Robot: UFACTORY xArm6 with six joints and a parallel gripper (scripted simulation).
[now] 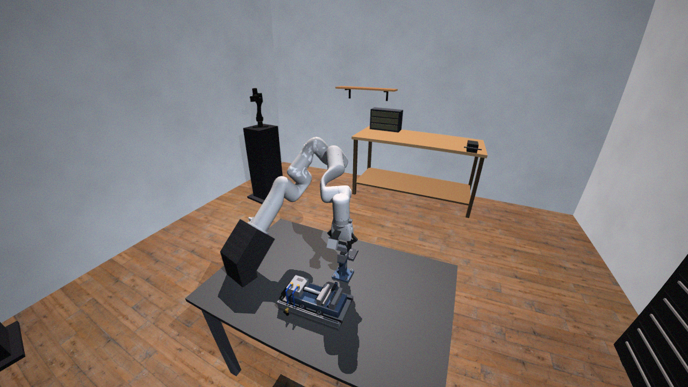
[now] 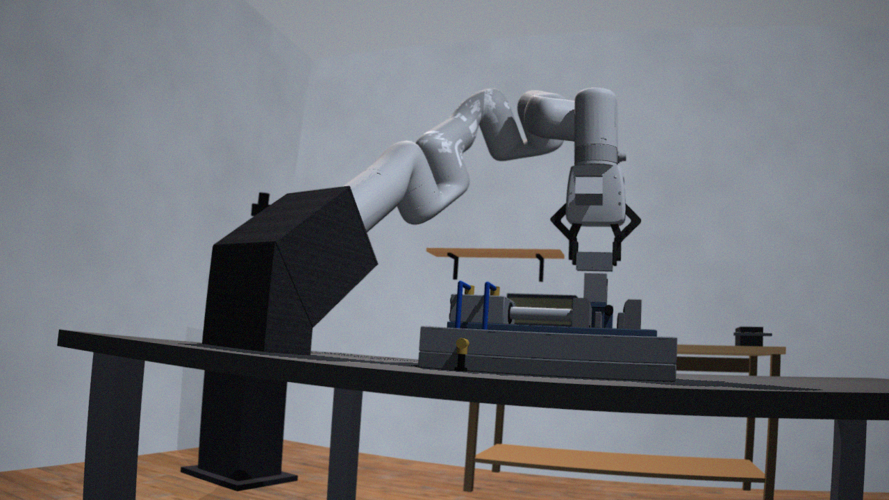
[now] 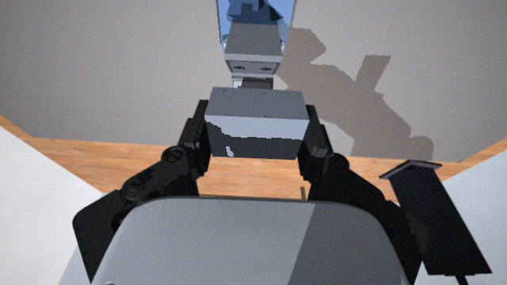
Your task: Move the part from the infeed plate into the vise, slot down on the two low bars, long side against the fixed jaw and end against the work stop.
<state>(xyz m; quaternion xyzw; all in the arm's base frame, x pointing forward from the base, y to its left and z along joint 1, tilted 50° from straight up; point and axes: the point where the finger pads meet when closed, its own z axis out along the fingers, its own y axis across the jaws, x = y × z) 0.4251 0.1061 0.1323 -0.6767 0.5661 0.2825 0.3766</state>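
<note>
Right now my hand is 20 mm above the part. The rest, counted from my hand: moving jaw 40 mm ahead, 220 mm to the right, 120 mm below; work stop 60 mm ahead, 170 mm to the right, 110 mm below; fixed jaw 100 mm ahead, 210 mm to the right, 120 mm below.
</note>
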